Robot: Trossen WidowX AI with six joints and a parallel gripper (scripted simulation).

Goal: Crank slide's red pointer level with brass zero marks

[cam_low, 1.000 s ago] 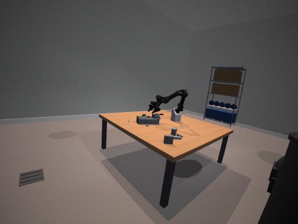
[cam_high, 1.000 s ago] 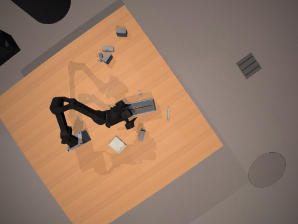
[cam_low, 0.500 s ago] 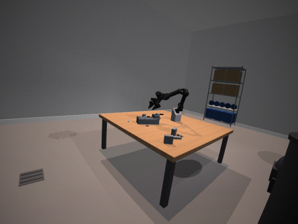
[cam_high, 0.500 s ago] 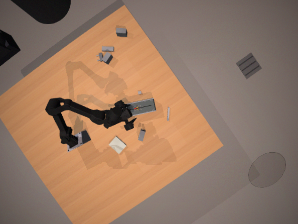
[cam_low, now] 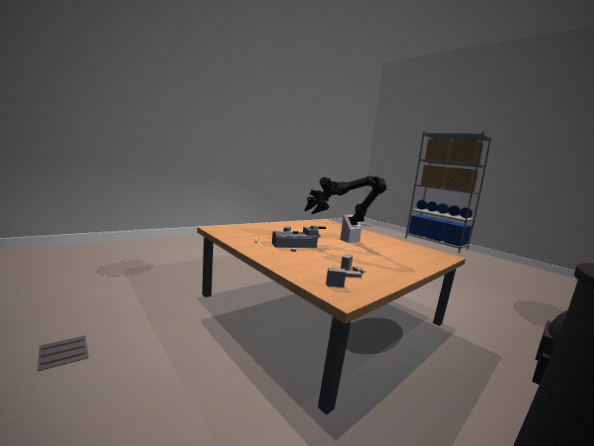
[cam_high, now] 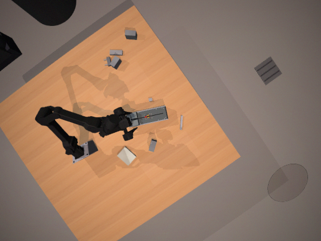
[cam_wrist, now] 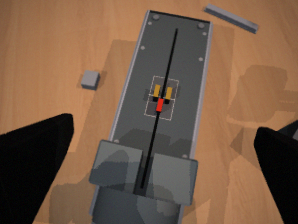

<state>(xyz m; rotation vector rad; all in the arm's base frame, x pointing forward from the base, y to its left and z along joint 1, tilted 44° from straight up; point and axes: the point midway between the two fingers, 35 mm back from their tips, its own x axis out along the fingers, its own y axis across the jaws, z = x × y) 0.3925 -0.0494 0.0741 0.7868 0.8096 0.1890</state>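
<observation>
Right now my gripper tip is 110 mm past the dark crank handle, 20 mm to the right of it and 90 mm above it. Also, from my gripper tip: red pointer (60 mm ahead, 10 mm to the right, 120 mm below); white square plate (190 mm behind, 180 mm to the right, 190 mm below); small grey cube (140 mm ahead, 80 mm to the left, 200 mm below).
</observation>
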